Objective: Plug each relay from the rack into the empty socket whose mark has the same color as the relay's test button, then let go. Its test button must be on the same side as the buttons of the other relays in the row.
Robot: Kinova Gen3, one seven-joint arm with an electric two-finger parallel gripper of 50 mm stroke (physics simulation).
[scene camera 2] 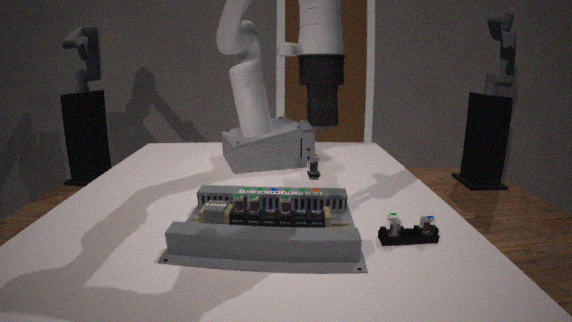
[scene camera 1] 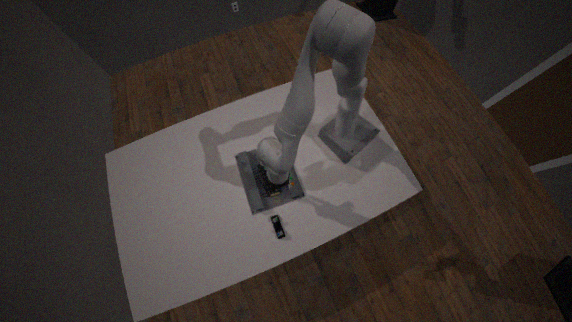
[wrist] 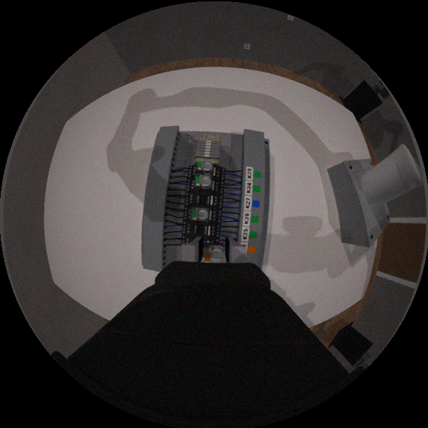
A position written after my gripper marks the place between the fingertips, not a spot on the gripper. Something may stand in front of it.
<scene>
I see my gripper (scene camera 2: 307,159) and a black rack (scene camera 2: 410,236).
My gripper also shows in the wrist view (wrist: 214,245).
</scene>
